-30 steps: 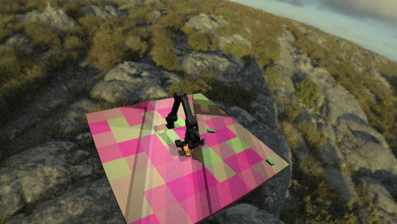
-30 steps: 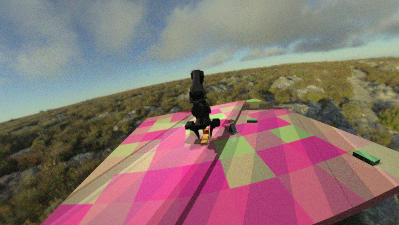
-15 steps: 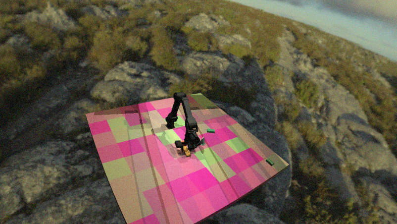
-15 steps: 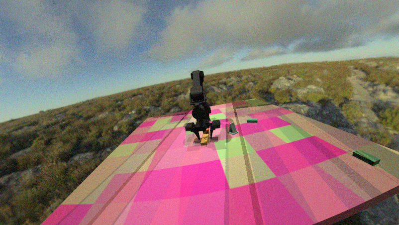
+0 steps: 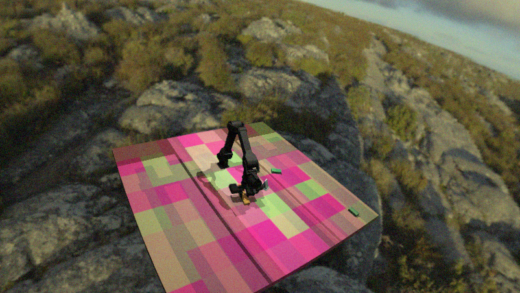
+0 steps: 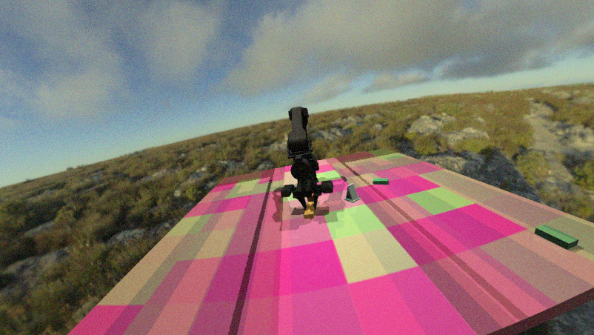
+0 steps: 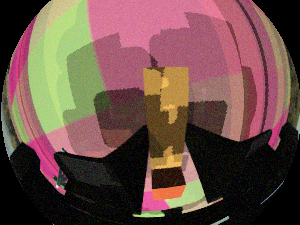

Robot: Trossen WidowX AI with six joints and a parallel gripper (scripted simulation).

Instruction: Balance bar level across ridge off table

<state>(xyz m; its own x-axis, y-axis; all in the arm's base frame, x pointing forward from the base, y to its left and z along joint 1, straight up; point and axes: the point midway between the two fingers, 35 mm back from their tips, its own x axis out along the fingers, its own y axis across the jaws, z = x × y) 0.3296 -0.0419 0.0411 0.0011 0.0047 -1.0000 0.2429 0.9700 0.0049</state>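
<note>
My gripper tip is 17 cm to the right of the dark ridge, 3 cm past it and 2 cm below it. From my gripper tip the other things lie so: bar (4 cm behind, 1 cm to the left, 1 cm above).
</note>
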